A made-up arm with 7 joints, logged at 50 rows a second.
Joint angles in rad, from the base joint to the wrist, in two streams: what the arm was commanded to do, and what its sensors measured. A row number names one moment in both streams.
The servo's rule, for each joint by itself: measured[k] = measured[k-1] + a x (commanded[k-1-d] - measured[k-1]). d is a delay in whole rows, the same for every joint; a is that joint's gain. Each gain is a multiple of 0.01, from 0.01 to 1. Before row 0 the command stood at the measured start. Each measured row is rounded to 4 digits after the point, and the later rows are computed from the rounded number. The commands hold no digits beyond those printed.
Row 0, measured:
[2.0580 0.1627 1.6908 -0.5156 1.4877 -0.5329 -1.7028]
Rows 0 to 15, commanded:
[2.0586 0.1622 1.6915 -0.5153 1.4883 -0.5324 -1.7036]
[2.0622 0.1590 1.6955 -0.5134 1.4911 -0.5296 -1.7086]
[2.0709 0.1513 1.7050 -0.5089 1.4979 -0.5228 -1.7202]
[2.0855 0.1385 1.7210 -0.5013 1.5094 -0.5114 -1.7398]
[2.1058 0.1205 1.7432 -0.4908 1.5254 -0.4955 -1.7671]
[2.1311 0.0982 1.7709 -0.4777 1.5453 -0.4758 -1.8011]
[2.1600 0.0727 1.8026 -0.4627 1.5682 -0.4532 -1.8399]
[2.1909 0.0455 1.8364 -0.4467 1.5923 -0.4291 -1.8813]
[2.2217 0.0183 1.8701 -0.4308 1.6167 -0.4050 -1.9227]
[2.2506 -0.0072 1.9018 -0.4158 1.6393 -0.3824 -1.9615]
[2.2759 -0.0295 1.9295 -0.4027 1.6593 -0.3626 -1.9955]
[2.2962 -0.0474 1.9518 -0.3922 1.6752 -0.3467 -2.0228]
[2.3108 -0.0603 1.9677 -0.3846 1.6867 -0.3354 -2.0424]
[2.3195 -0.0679 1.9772 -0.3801 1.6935 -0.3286 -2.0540]
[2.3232 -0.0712 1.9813 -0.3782 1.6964 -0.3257 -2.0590]
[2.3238 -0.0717 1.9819 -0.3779 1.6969 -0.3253 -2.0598]
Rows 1 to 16, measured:
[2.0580 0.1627 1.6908 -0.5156 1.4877 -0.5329 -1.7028]
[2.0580 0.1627 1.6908 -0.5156 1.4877 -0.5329 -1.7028]
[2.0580 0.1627 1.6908 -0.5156 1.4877 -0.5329 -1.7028]
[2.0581 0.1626 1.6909 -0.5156 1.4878 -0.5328 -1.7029]
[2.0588 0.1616 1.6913 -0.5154 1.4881 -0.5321 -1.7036]
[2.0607 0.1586 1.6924 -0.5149 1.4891 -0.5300 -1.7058]
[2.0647 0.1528 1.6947 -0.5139 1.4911 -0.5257 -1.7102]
[2.0713 0.1434 1.6986 -0.5123 1.4945 -0.5188 -1.7176]
[2.0809 0.1303 1.7044 -0.5099 1.4996 -0.5089 -1.7285]
[2.0936 0.1136 1.7123 -0.5066 1.5065 -0.4961 -1.7430]
[2.1092 0.0939 1.7222 -0.5024 1.5151 -0.4807 -1.7610]
[2.1272 0.0720 1.7340 -0.4974 1.5253 -0.4633 -1.7820]
[2.1469 0.0490 1.7474 -0.4917 1.5367 -0.4447 -1.8053]
[2.1675 0.0262 1.7620 -0.4855 1.5490 -0.4258 -1.8300]
[2.1881 0.0049 1.7772 -0.4790 1.5616 -0.4076 -1.8551]
[2.2077 -0.0140 1.7924 -0.4724 1.5741 -0.3910 -1.8794]
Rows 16 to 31, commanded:
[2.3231 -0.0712 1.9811 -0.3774 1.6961 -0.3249 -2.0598]
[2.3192 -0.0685 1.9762 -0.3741 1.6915 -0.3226 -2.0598]
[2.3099 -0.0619 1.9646 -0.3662 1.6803 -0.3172 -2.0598]
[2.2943 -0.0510 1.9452 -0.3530 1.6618 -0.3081 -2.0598]
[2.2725 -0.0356 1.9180 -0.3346 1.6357 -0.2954 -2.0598]
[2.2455 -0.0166 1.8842 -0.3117 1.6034 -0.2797 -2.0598]
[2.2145 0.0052 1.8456 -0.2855 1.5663 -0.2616 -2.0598]
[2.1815 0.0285 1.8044 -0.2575 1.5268 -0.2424 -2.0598]
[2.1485 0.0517 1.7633 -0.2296 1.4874 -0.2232 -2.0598]
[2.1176 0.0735 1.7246 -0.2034 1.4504 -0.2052 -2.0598]
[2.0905 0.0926 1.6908 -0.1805 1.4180 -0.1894 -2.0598]
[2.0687 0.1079 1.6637 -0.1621 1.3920 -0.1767 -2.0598]
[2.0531 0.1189 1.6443 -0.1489 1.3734 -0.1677 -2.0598]
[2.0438 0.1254 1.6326 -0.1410 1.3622 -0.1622 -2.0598]
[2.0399 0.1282 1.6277 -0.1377 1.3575 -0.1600 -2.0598]
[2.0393 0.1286 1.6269 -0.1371 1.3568 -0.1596 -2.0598]
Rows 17 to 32, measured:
[2.2256 -0.0296 1.8072 -0.4659 1.5860 -0.3766 -1.9021]
[2.2412 -0.0417 1.8211 -0.4598 1.5970 -0.3649 -1.9225]
[2.2544 -0.0504 1.8340 -0.4541 1.6070 -0.3558 -1.9403]
[2.2654 -0.0564 1.8458 -0.4487 1.6159 -0.3487 -1.9558]
[2.2740 -0.0599 1.8562 -0.4435 1.6235 -0.3427 -1.9693]
[2.2797 -0.0605 1.8649 -0.4381 1.6292 -0.3368 -1.9811]
[2.2820 -0.0577 1.8713 -0.4321 1.6325 -0.3302 -1.9913]
[2.2805 -0.0513 1.8750 -0.4253 1.6328 -0.3222 -2.0002]
[2.2749 -0.0412 1.8757 -0.4173 1.6299 -0.3124 -2.0079]
[2.2652 -0.0277 1.8733 -0.4081 1.6235 -0.3007 -2.0146]
[2.2518 -0.0114 1.8678 -0.3976 1.6138 -0.2873 -2.0205]
[2.2353 0.0069 1.8594 -0.3858 1.6012 -0.2726 -2.0256]
[2.2165 0.0262 1.8486 -0.3730 1.5861 -0.2571 -2.0300]
[2.1963 0.0455 1.8360 -0.3595 1.5693 -0.2415 -2.0339]
[2.1759 0.0636 1.8222 -0.3457 1.5516 -0.2266 -2.0373]
[2.1563 0.0796 1.8080 -0.3319 1.5338 -0.2131 -2.0402]

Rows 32 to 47, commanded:
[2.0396 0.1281 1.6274 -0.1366 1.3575 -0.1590 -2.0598]
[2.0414 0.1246 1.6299 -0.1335 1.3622 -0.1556 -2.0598]
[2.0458 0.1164 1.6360 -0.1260 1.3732 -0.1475 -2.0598]
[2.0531 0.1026 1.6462 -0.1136 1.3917 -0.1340 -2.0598]
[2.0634 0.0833 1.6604 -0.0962 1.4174 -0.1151 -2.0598]
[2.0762 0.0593 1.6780 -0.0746 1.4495 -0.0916 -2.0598]
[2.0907 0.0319 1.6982 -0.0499 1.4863 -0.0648 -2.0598]
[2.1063 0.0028 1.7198 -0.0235 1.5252 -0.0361 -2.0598]
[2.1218 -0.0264 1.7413 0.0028 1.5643 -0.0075 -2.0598]
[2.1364 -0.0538 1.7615 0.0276 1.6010 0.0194 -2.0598]
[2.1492 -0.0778 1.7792 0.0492 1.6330 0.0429 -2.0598]
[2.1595 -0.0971 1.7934 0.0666 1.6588 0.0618 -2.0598]
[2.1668 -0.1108 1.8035 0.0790 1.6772 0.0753 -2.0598]
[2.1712 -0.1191 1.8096 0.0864 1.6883 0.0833 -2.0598]
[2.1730 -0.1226 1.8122 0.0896 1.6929 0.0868 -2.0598]
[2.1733 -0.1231 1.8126 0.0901 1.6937 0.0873 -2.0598]
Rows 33 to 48, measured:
[2.1383 0.0929 1.7940 -0.3185 1.5166 -0.2014 -2.0427]
[2.1226 0.1031 1.7807 -0.3058 1.5007 -0.1919 -2.0449]
[2.1093 0.1105 1.7684 -0.2940 1.4863 -0.1845 -2.0468]
[2.0981 0.1156 1.7571 -0.2830 1.4734 -0.1786 -2.0485]
[2.0890 0.1182 1.7469 -0.2725 1.4623 -0.1733 -2.0500]
[2.0821 0.1177 1.7380 -0.2622 1.4534 -0.1674 -2.0513]
[2.0775 0.1133 1.7307 -0.2518 1.4472 -0.1597 -2.0524]
[2.0752 0.1046 1.7251 -0.2409 1.4442 -0.1494 -2.0534]
[2.0754 0.0915 1.7213 -0.2293 1.4447 -0.1361 -2.0542]
[2.0778 0.0742 1.7195 -0.2167 1.4489 -0.1197 -2.0549]
[2.0824 0.0535 1.7195 -0.2032 1.4565 -0.1005 -2.0555]
[2.0887 0.0303 1.7212 -0.1888 1.4673 -0.0791 -2.0561]
[2.0963 0.0059 1.7244 -0.1737 1.4807 -0.0564 -2.0566]
[2.1048 -0.0184 1.7288 -0.1581 1.4959 -0.0336 -2.0570]
[2.1136 -0.0412 1.7340 -0.1424 1.5122 -0.0117 -2.0574]
[2.1221 -0.0614 1.7396 -0.1269 1.5287 0.0083 -2.0577]

